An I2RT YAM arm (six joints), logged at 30 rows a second.
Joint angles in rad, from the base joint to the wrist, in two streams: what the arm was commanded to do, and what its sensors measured. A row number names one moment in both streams.
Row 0, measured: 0.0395, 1.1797, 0.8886, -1.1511, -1.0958, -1.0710
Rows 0 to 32, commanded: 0.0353, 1.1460, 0.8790, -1.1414, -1.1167, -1.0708; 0.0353, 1.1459, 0.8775, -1.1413, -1.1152, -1.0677; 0.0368, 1.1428, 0.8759, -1.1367, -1.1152, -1.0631; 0.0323, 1.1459, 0.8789, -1.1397, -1.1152, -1.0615; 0.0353, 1.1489, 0.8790, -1.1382, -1.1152, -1.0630; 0.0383, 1.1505, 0.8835, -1.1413, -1.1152, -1.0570; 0.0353, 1.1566, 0.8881, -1.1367, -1.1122, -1.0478; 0.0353, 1.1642, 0.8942, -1.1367, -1.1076, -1.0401; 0.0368, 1.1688, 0.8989, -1.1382, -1.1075, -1.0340; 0.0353, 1.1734, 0.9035, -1.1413, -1.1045, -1.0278; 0.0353, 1.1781, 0.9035, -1.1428, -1.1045, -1.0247; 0.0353, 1.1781, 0.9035, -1.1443, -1.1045, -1.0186; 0.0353, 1.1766, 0.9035, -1.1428, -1.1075, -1.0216; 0.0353, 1.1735, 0.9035, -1.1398, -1.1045, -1.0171; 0.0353, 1.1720, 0.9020, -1.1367, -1.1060, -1.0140; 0.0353, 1.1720, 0.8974, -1.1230, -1.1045, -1.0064; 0.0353, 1.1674, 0.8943, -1.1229, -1.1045, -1.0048; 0.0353, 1.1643, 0.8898, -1.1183, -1.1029, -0.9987; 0.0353, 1.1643, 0.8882, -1.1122, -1.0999, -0.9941; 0.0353, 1.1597, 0.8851, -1.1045, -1.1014, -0.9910; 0.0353, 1.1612, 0.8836, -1.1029, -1.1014, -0.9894; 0.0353, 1.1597, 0.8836, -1.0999, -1.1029, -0.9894; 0.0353, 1.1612, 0.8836, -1.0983, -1.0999, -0.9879; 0.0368, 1.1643, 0.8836, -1.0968, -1.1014, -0.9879; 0.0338, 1.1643, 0.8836, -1.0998, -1.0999, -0.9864; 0.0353, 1.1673, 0.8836, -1.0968, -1.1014, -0.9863; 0.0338, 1.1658, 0.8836, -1.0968, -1.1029, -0.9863; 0.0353, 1.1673, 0.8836, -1.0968, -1.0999, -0.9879; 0.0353, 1.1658, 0.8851, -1.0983, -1.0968, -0.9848; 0.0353, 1.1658, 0.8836, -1.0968, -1.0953, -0.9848; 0.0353, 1.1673, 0.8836, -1.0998, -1.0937, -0.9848; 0.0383, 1.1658, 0.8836, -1.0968, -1.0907, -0.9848; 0.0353, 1.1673, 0.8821, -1.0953, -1.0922, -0.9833
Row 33, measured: 0.0395, 1.1751, 0.8845, -1.1034, -1.0870, -0.9932
